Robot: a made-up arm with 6 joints.
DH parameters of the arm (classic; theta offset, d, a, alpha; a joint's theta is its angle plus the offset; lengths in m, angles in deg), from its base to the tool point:
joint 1: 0 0.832 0.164 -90
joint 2: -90 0 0.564 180
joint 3: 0 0 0.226 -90
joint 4: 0 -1.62 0 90
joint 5: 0 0 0 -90
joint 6: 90 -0.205 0 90
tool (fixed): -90 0 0 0
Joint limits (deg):
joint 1: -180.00..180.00
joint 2: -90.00..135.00
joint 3: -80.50..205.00
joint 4: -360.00..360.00
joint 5: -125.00..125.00
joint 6: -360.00..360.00
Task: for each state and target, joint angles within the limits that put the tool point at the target. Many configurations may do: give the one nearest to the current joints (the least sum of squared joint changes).
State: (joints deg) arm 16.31 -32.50 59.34 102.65 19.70 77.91
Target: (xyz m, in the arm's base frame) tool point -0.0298 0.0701 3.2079
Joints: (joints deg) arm 16.40 -10.99 74.20 96.15 21.79 77.91
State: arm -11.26 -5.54 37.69 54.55 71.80 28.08
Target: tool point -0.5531 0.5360 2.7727
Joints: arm -30.88 -48.59 47.20 59.37 93.04 28.08
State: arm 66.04 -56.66 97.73 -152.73 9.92 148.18
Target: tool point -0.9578 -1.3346 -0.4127
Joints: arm 53.89 -80.13 140.56 -152.71 7.73 148.18
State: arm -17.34 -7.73 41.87 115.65 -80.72 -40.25
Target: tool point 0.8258 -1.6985 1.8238
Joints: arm -58.26 11.04 16.00 110.55 -84.74 -40.25
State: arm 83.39 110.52 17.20 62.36 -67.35 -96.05
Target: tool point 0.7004 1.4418 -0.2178
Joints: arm 70.39 60.98 1.97 59.17 -91.00 -96.05
